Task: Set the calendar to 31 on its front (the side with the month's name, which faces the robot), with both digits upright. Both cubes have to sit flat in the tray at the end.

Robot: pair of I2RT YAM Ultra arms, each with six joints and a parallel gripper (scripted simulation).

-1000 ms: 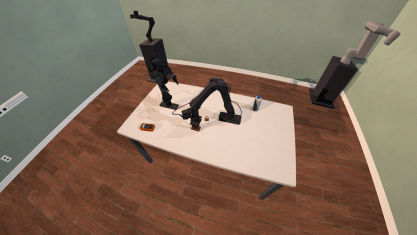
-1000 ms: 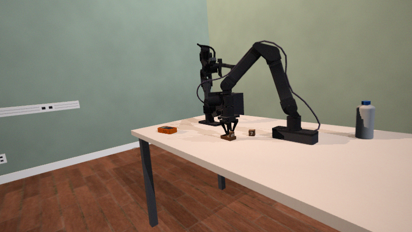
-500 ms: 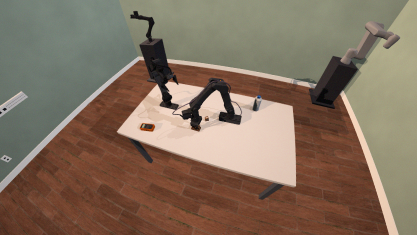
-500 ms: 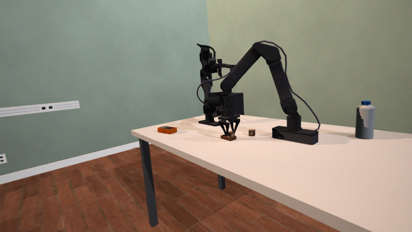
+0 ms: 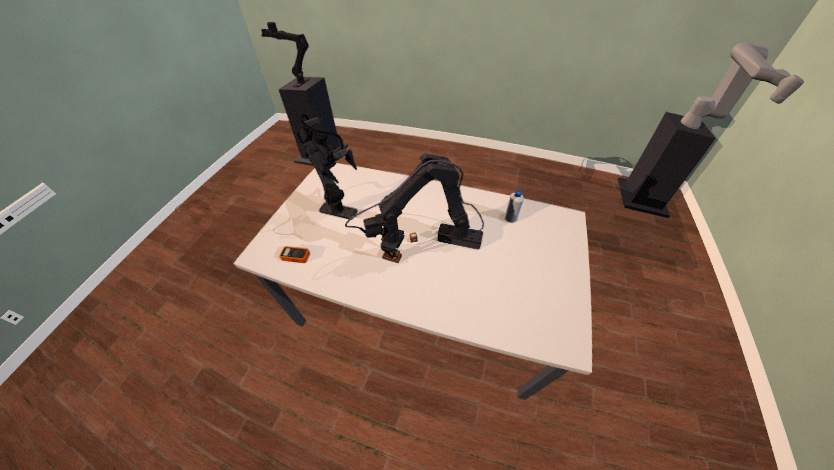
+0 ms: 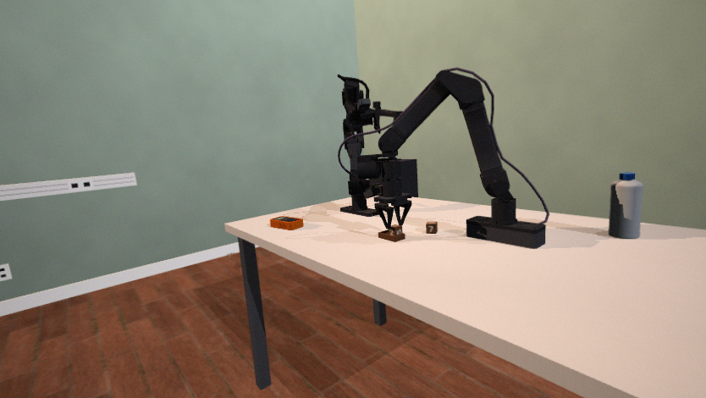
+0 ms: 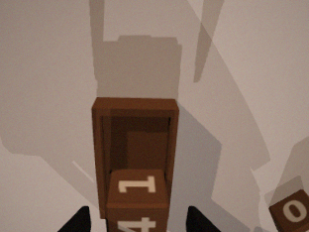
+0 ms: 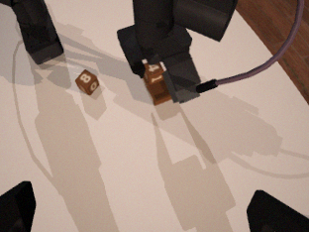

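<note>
My left hand is 1 cm to the left of the brown tray and 4 cm above it.
</note>
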